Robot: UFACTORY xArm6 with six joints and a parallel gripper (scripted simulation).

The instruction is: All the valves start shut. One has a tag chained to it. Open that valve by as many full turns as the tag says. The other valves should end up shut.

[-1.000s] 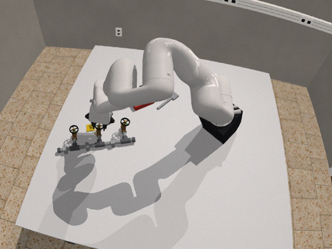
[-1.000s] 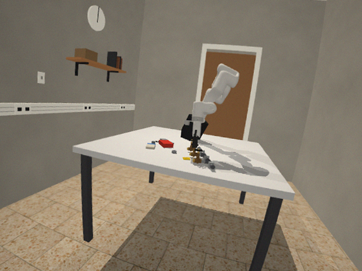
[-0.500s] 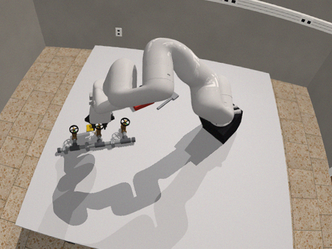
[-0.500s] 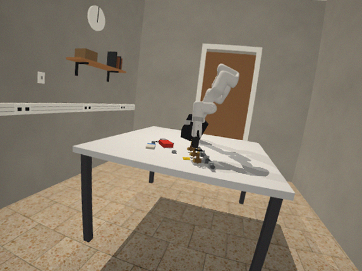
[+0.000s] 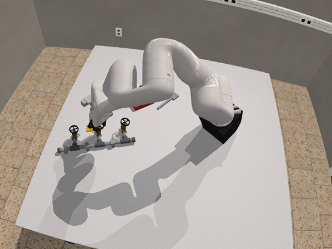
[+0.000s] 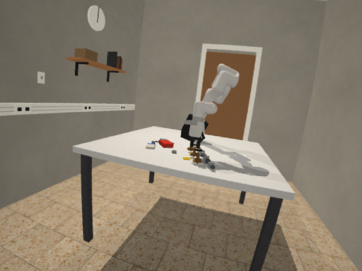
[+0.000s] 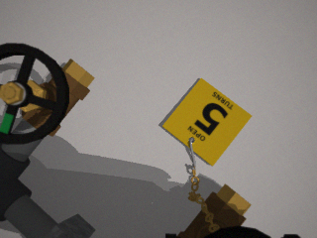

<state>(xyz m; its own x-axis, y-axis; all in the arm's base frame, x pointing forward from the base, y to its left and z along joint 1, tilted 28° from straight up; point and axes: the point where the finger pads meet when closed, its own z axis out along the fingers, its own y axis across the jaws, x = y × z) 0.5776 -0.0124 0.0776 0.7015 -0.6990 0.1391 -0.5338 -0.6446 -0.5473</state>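
Now: the yellow tag 60 mm ahead of my hand, 30 mm to the right of it and 80 mm below it. From my hand the other things lie so: red box: 200 mm behind, 230 mm to the right, 70 mm below; grey nut: 30 mm behind, 140 mm to the right, 80 mm below; blue block: 80 mm behind, 320 mm to the right, 80 mm below.
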